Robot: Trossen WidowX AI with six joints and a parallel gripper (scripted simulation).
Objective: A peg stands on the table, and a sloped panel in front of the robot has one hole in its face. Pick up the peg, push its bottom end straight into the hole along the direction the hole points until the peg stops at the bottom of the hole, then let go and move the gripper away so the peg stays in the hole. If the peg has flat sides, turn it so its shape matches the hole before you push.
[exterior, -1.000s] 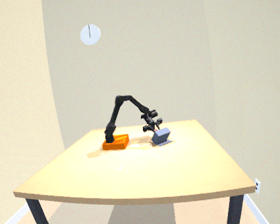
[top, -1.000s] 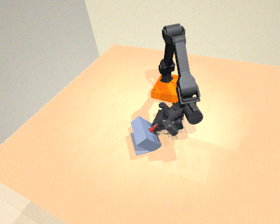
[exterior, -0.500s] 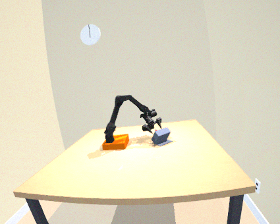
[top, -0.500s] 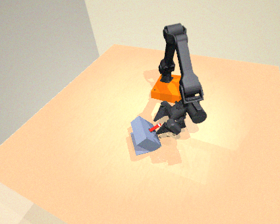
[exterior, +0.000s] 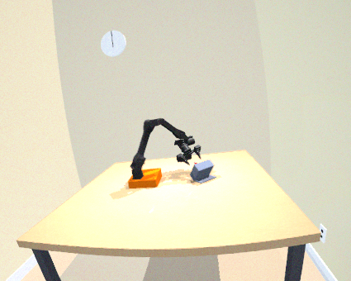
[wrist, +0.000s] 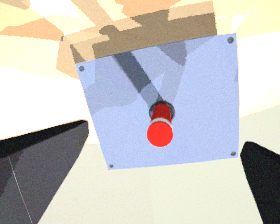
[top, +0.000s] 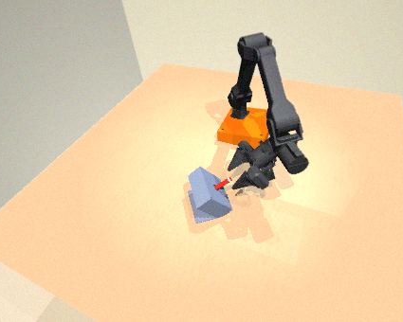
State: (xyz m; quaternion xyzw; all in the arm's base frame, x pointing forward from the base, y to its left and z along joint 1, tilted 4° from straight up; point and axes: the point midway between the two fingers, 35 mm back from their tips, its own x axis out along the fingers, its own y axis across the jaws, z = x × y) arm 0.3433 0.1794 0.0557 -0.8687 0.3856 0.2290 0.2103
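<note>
Right now the red peg is 1 cm to the right of my gripper tip, 1 cm below it and 1 cm ahead of it. Also, from my gripper tip: sloped panel: 5 cm to the right, 5 cm ahead, 4 cm below.
</note>
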